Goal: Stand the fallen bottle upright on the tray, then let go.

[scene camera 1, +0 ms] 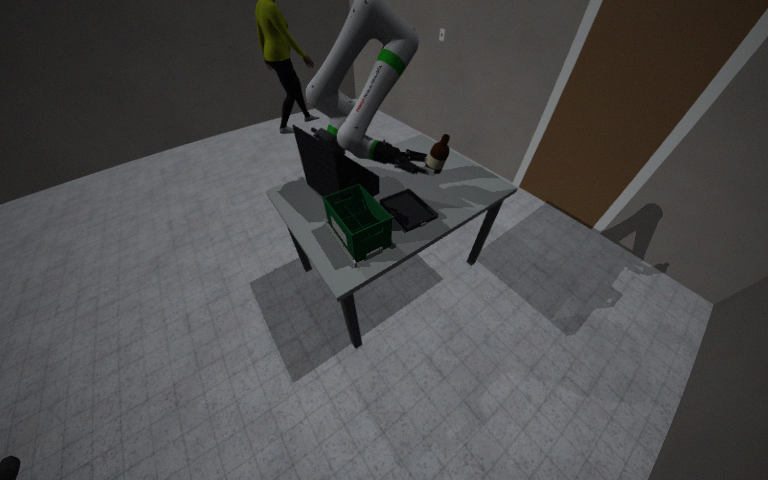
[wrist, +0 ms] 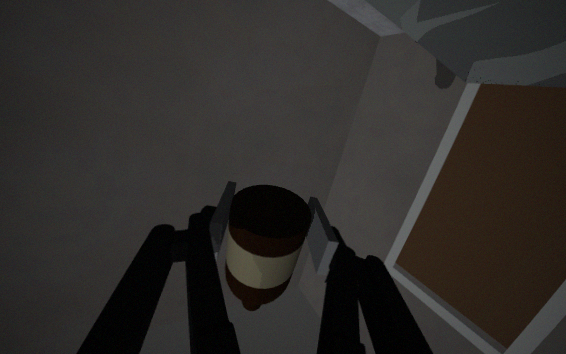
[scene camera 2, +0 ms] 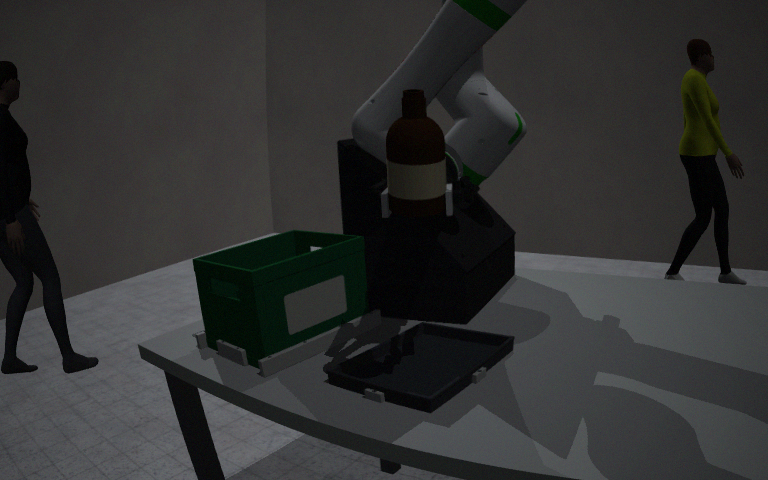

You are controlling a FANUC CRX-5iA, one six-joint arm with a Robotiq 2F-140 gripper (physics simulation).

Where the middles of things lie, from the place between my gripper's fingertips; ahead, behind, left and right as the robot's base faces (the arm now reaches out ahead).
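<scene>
I see that the brown bottle [scene camera 2: 415, 145] is 70 mm above my hand and 10 mm behind it.
</scene>
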